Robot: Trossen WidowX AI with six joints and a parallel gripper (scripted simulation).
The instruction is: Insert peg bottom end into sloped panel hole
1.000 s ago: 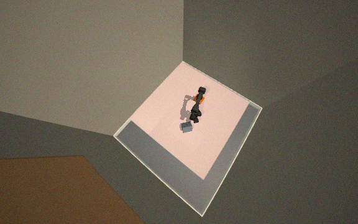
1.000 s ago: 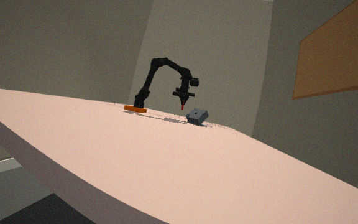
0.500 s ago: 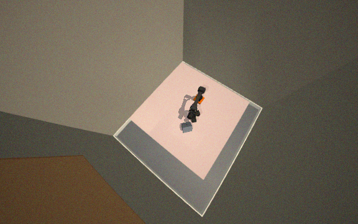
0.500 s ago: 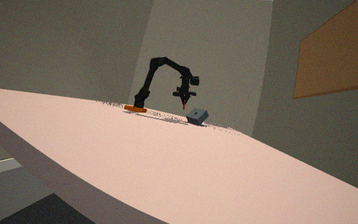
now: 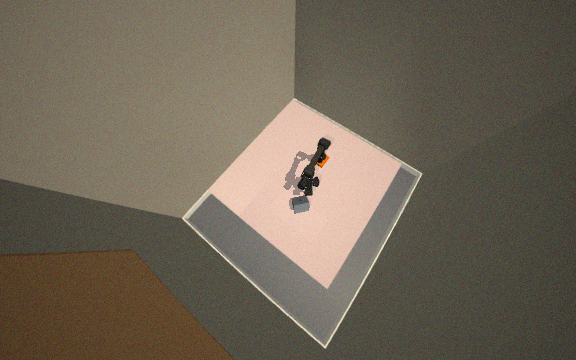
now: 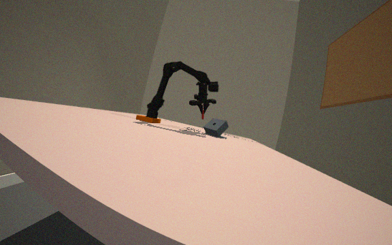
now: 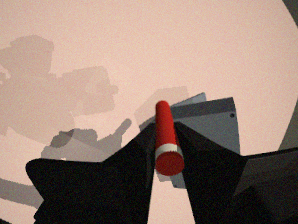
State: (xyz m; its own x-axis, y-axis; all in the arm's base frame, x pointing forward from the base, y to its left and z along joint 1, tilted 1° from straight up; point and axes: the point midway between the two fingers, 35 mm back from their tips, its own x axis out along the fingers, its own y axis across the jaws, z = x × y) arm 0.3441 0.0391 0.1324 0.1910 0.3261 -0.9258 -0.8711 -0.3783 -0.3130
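My gripper tip is now 110 mm short of the grey sloped panel block, 20 mm to the left of it and 70 mm above it. Also, from my gripper tip: round red peg (20 mm above).
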